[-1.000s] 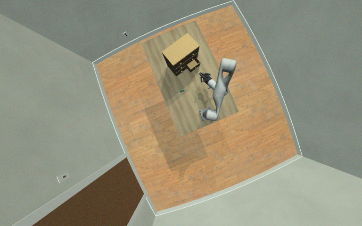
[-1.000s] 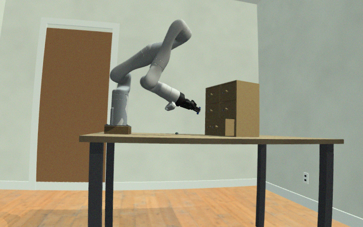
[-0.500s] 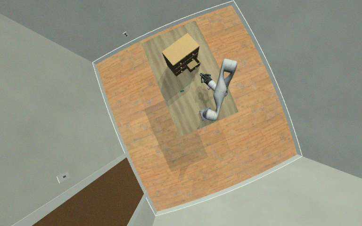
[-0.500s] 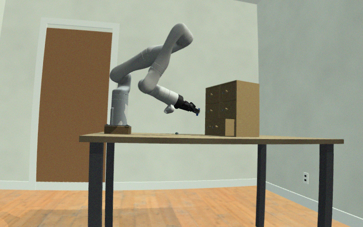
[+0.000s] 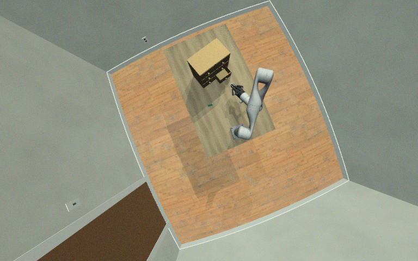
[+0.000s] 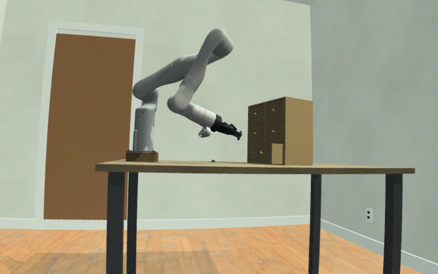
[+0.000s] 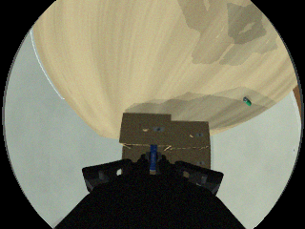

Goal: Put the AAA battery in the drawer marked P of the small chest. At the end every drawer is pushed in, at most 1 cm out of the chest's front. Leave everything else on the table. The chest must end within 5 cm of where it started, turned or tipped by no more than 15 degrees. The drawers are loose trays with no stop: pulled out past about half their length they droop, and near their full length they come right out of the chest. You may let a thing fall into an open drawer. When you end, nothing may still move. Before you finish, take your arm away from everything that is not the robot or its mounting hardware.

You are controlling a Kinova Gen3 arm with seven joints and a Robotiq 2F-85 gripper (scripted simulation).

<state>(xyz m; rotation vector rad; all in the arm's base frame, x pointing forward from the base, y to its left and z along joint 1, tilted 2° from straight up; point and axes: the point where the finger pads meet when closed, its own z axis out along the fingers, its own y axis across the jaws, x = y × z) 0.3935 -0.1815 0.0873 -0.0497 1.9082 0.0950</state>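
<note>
Now: the drawer 210 mm ahead of my hand, 110 mm below it and 10 mm to the right of it. Also, from my hand: green battery (260 mm to the left, 130 mm below, 10 mm behind); then blue AAA battery (10 mm ahead).
</note>
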